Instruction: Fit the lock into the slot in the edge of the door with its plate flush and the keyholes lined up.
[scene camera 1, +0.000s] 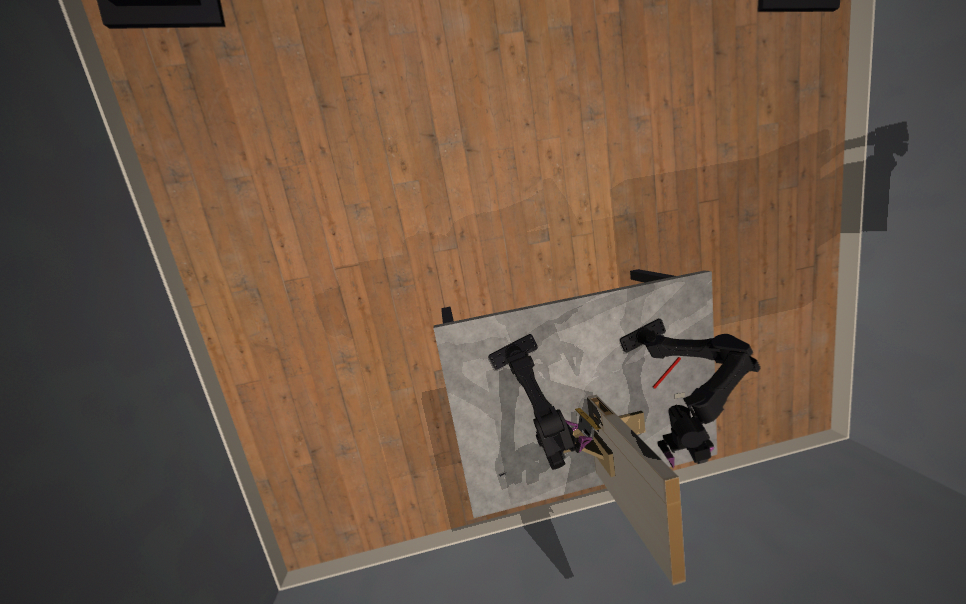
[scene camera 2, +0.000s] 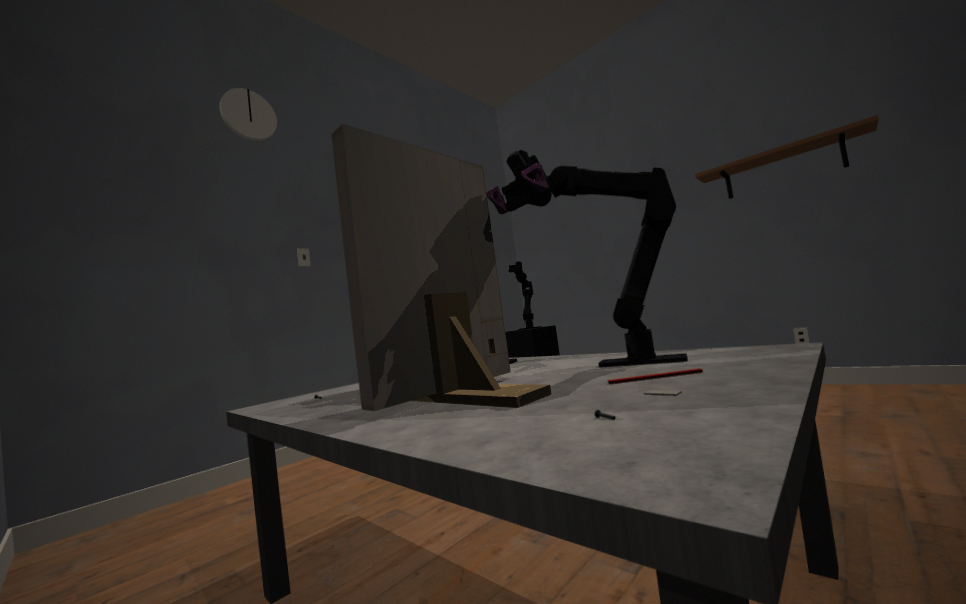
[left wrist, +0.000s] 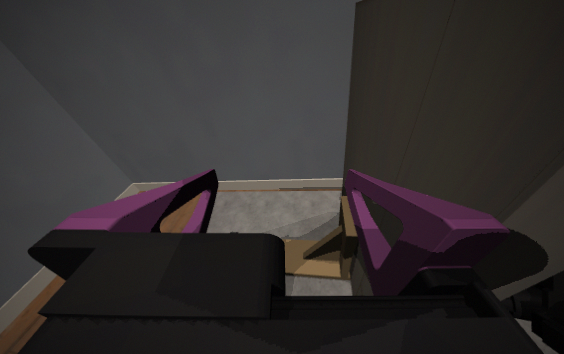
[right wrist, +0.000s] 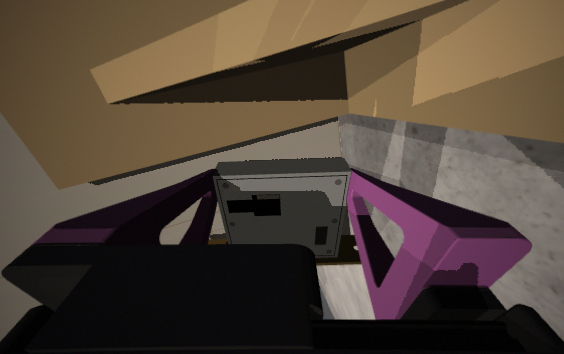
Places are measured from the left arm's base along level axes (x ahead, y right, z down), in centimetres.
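Pixels of known places: left gripper, fingertip midpoint: (scene camera 1: 687, 462) (scene camera 2: 504, 185) (left wrist: 281, 176); right gripper, fingertip midpoint: (scene camera 1: 585, 432) (right wrist: 281, 177); left arm's base, link origin: (scene camera 1: 642, 335) (scene camera 2: 642, 362); right arm's base, link origin: (scene camera 1: 512, 351).
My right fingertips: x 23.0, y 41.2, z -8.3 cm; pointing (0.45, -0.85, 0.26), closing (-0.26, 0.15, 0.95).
Note:
Ahead of a thing's pixels: the offset from my right fingertips to its top centre. Level surfaces: height alone.
The door (scene camera 1: 630, 473) (scene camera 2: 398, 213) (left wrist: 425, 75) (right wrist: 300, 140) stands upright on the table. A small dark opening (scene camera 2: 490, 345) shows low in its face in scene camera 2; the edge slot is not clearly visible. My right gripper (scene camera 1: 580, 435) (right wrist: 281, 177) is shut on the lock @(dx -2.8, dy -1.4, dz -8.0 cm) (right wrist: 295, 230), a grey box with a keyhole-like cutout and a small rectangular hole. It holds the lock beside the door's left face in scene camera 1, near the wooden support, outside the slot. My left gripper (scene camera 1: 689, 455) (scene camera 2: 507, 183) (left wrist: 281, 176) is open and empty, high beside the door's other face.
Wooden supports (scene camera 1: 632, 421) (scene camera 2: 523, 395) (left wrist: 315, 265) (right wrist: 210, 120) brace the door's foot on both sides. A red rod @(dx -1.2, dy -45.4, dz +7.7 cm) (scene camera 1: 666, 373) (scene camera 2: 655, 376), a small pale piece @(dx +12.5, dy -47.4, dz +8.1 cm) (scene camera 1: 679, 395) (scene camera 2: 662, 392) and a dark screw @(dx +26.5, dy -41.1, dz +7.3 cm) (scene camera 2: 604, 414) lie on the table @(dz +8.3 cm) (scene camera 1: 484, 491) (scene camera 2: 641, 462).

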